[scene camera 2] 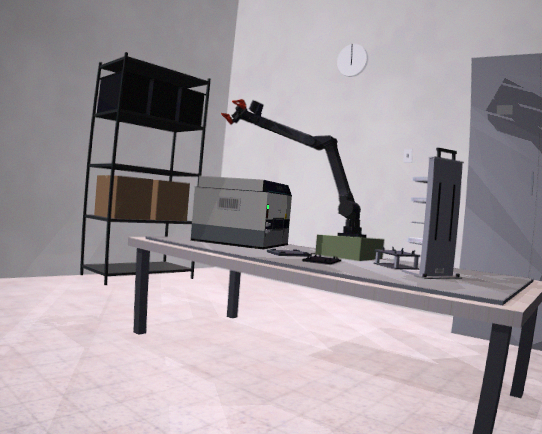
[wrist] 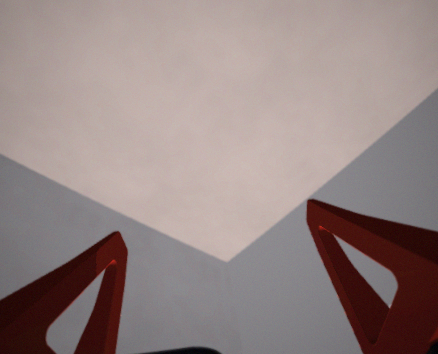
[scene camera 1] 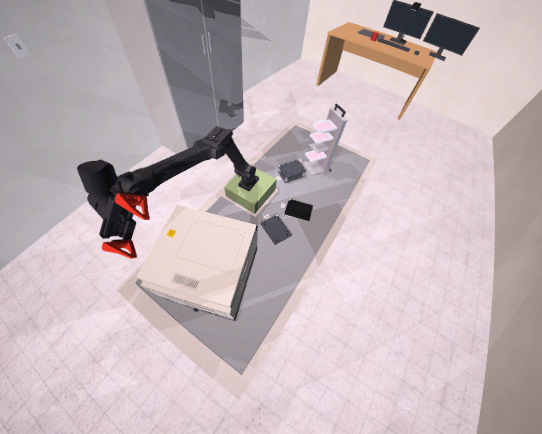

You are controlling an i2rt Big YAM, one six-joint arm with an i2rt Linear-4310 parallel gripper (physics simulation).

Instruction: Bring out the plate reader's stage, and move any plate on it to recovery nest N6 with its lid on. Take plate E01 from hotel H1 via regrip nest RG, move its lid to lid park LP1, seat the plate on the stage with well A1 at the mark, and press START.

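Frame: origin at the arm's base, x ahead, y left, z up, level; centimetres.
Seen in the pictures: gripper, fingertip midpoint: (scene camera 2: 226, 107) (wrist: 214, 226) (scene camera 1: 140, 239); arm's base at its link origin: (scene camera 2: 351, 236) (scene camera 1: 248, 182).
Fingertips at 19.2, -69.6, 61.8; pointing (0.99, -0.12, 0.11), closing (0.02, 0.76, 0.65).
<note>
Offsets run from my fingertips to a thing's middle, as dx, dy, dz. "spot": to the spot under its first point.
The plate reader @[-5.4, +13.8, -54.6] (scene camera 1: 212, 250) (scene camera 2: 227, 212) stands on the table with a green light lit; no extended stage shows. The hotel tower @[+9.5, +117.4, -47.5] (scene camera 1: 336, 137) (scene camera 2: 442, 220) holds pink-topped plates on shelves; its labels are unreadable, so I cannot tell which is E01. A raised dark stand (scene camera 1: 291, 171) (scene camera 2: 397, 257) is beside the hotel. A dark flat nest @[+10.1, +54.2, -70.0] (scene camera 1: 276, 230) (scene camera 2: 287, 251) and a black pad @[spot: +16.2, +73.6, -69.9] (scene camera 1: 299, 210) (scene camera 2: 321, 259) lie between reader and hotel; which is RG, LP1 or N6 is unclear. My gripper (scene camera 1: 141, 237) (scene camera 2: 227, 107) (wrist: 214, 226) is open and empty, high above the reader's rear side.
The arm's green base block (scene camera 1: 250, 191) (scene camera 2: 345, 246) stands between the reader and the raised stand. A tall grey cabinet (scene camera 1: 185, 55) is behind the arm. A black shelf unit (scene camera 2: 116, 150) with boxes stands behind the table's far end. A wooden desk (scene camera 1: 380, 55) with monitors is farther off.
</note>
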